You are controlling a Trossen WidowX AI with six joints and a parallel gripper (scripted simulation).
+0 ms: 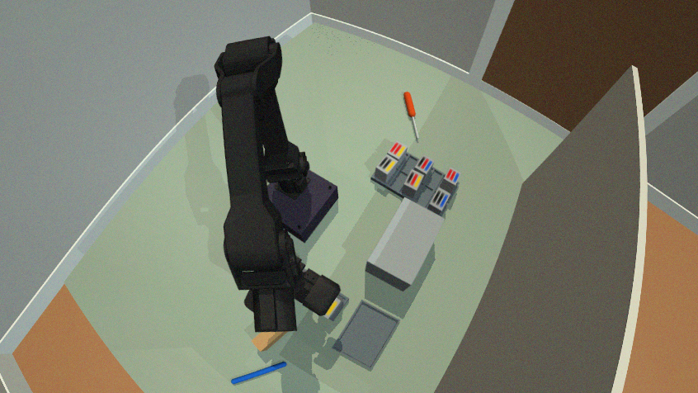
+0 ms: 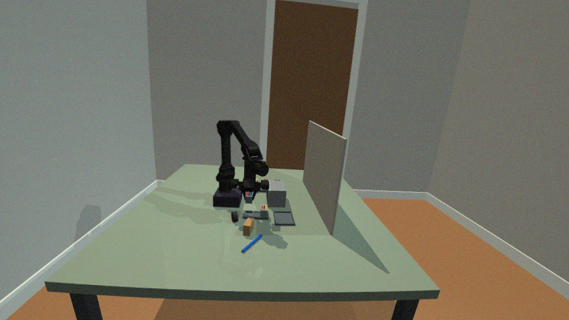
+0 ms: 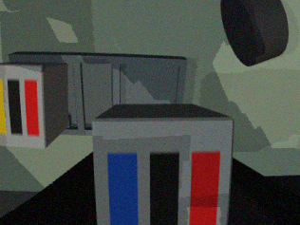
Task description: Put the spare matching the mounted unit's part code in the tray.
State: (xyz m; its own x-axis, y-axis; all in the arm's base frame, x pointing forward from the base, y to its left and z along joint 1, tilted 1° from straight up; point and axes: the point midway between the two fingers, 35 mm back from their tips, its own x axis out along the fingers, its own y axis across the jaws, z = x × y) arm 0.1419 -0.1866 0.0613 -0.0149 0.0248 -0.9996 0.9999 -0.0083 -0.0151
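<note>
Now: gripper tip 180 mm short of the grey tray, 20 mm to the left of it and 90 mm above it. From my gripper tip the other things lie so: yellow-striped spare (80 mm ahead, 50 mm below); then blue pen (20 mm ahead, 230 mm to the right, 90 mm below); then grey mounted unit (150 mm ahead, 200 mm to the left, 40 mm below).
</note>
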